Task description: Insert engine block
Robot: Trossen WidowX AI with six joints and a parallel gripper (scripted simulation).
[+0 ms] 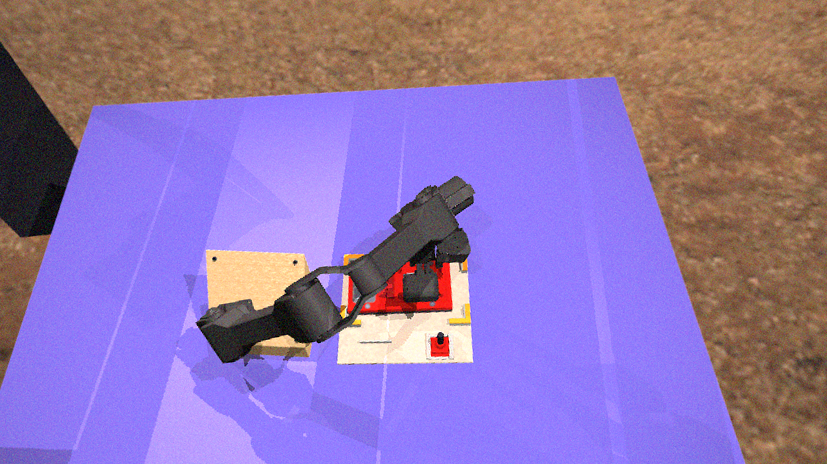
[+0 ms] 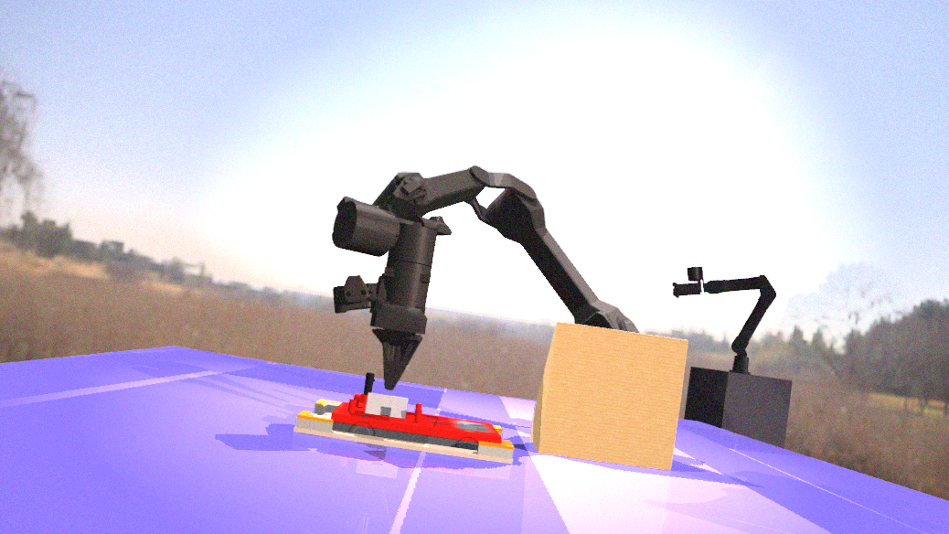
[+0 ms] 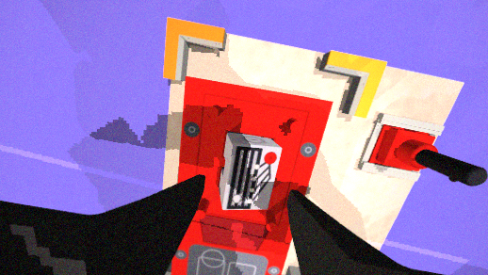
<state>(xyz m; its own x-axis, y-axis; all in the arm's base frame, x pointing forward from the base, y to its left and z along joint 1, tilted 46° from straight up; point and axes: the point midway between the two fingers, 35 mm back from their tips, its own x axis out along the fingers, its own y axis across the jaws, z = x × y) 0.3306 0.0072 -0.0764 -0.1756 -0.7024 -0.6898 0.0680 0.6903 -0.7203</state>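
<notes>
The grey engine block lies 3 cm below my gripper tip and 1 cm to the left of it. From my gripper tip the other things lie so: black peg: 13 cm to the right, 2 cm below, 2 cm ahead; then beige base plate: 5 cm below, 3 cm behind, 2 cm to the right.
</notes>
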